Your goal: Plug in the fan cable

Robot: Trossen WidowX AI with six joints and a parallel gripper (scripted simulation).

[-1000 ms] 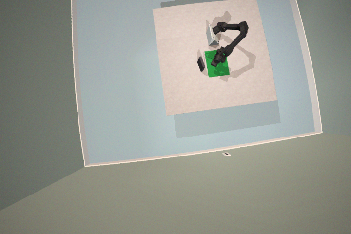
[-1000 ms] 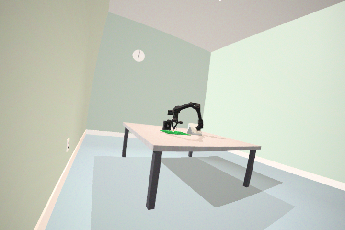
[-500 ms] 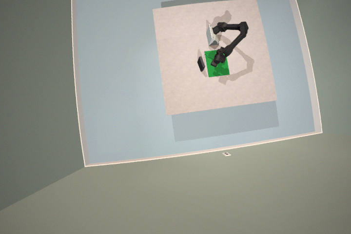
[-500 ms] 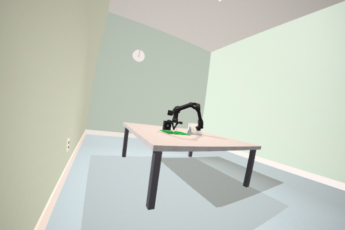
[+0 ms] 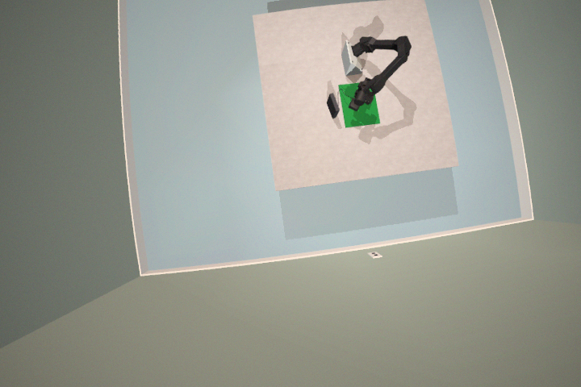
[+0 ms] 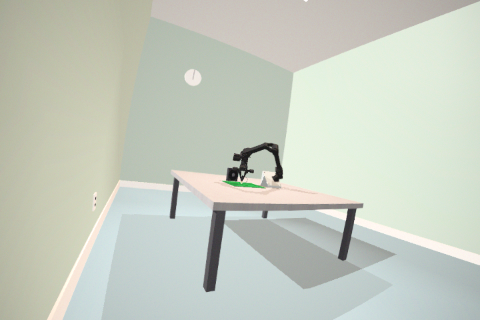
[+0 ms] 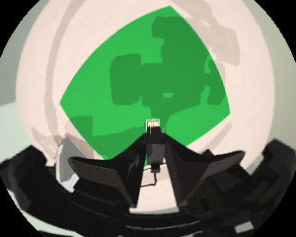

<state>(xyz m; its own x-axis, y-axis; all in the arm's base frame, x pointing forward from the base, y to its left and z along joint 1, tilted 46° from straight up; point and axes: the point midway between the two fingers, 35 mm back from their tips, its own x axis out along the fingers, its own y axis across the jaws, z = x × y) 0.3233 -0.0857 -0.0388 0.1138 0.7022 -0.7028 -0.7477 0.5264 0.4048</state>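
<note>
Now: the pale fan header 1 cm to the right of my gripper tip and 4 cm below it. Round my gripper tip: dark plug (1 cm to the right, 1 cm above); black fan (15 cm to the right, 2 cm above); green board (1 cm ahead, 4 cm to the left, 5 cm below).
</note>
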